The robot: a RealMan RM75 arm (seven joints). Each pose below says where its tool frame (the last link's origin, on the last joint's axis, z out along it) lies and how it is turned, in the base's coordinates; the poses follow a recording.
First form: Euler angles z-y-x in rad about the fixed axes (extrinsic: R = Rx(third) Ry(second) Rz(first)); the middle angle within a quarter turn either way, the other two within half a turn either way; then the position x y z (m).
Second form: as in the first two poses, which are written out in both.
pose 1, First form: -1.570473, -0.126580, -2.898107, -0.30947, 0.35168, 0.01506
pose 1, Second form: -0.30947, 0.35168, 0.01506, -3.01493, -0.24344, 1.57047
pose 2, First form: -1.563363, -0.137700, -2.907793, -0.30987, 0.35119, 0.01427
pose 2, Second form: -0.30987, 0.35119, 0.01427, -3.00214, -0.23277, 1.56323
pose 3, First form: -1.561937, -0.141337, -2.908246, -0.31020, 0.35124, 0.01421
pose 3, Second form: -0.31020, 0.35124, 0.01421, -2.99818, -0.23209, 1.56178
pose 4, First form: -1.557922, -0.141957, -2.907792, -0.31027, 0.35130, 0.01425
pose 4, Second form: -0.31027, 0.35130, 0.01425, -2.99661, -0.23196, 1.55770
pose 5, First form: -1.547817, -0.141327, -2.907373, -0.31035, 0.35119, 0.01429
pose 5, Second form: -0.31035, 0.35119, 0.01429, -2.99488, -0.23092, 1.54743
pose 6, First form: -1.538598, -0.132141, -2.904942, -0.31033, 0.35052, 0.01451
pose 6, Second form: -0.31033, 0.35052, 0.01451, -3.00183, -0.23229, 1.53800
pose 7, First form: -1.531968, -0.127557, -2.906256, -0.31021, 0.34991, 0.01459
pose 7, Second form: -0.31021, 0.34991, 0.01459, -3.00491, -0.23022, 1.53124
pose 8, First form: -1.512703, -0.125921, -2.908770, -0.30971, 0.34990, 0.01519
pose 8, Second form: -0.30971, 0.34990, 0.01519, -3.00225, -0.22514, 1.51167
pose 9, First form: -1.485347, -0.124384, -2.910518, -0.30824, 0.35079, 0.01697
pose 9, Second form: -0.30824, 0.35079, 0.01697, -2.99778, -0.21964, 1.48392
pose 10, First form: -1.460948, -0.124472, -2.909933, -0.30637, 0.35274, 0.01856
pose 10, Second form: -0.30637, 0.35274, 0.01856, -2.99229, -0.21665, 1.45918
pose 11, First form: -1.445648, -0.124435, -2.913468, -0.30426, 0.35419, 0.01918
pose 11, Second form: -0.30426, 0.35419, 0.01918, -2.98947, -0.21085, 1.44379
